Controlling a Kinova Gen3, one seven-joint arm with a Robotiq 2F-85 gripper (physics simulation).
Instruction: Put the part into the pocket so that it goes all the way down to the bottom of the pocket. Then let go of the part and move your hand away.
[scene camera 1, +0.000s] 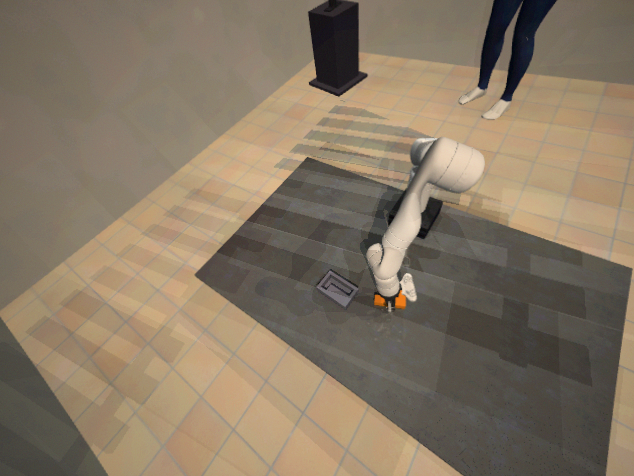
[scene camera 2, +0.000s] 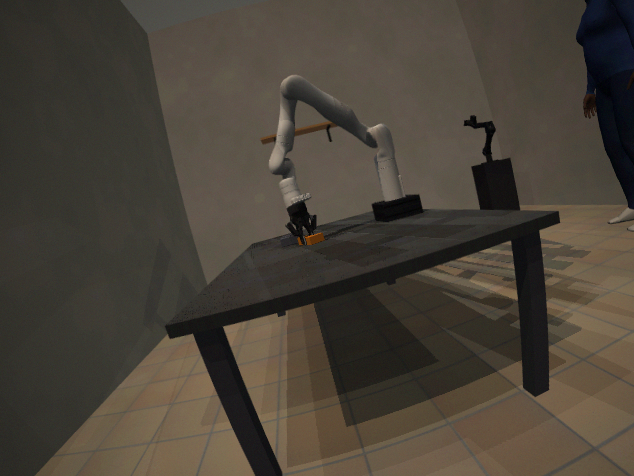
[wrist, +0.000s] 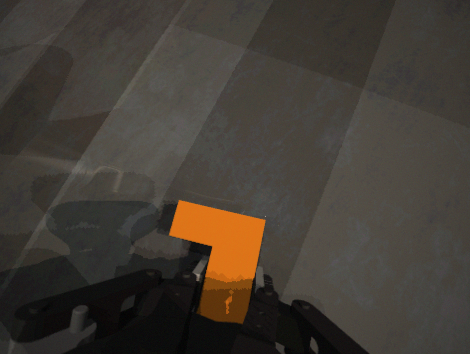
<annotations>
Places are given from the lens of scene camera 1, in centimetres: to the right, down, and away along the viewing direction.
grey pocket block (scene camera 1: 340, 291): 9, 21, 106
</annotations>
